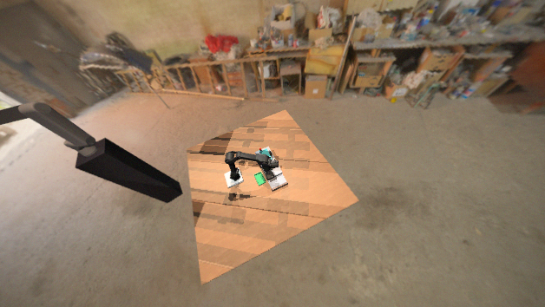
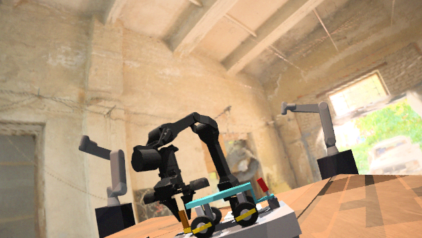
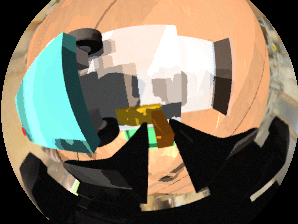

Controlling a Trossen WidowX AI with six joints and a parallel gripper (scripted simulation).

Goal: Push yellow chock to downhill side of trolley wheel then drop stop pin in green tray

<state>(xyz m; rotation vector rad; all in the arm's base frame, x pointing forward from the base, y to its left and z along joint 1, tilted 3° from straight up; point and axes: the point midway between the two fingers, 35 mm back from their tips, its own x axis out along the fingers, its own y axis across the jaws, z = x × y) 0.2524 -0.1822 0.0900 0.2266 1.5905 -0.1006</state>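
My gripper tip is now 8 cm short of the red-headed stop pin, 22 cm to the right of it and 4 cm below it. From my gripper tip the other things lie so: grey ramp 7 cm ahead, 11 cm to the left, 5 cm below; then trolley 7 cm ahead, 11 cm to the left, 2 cm above; then green tray 8 cm behind, 4 cm to the left, 10 cm below.
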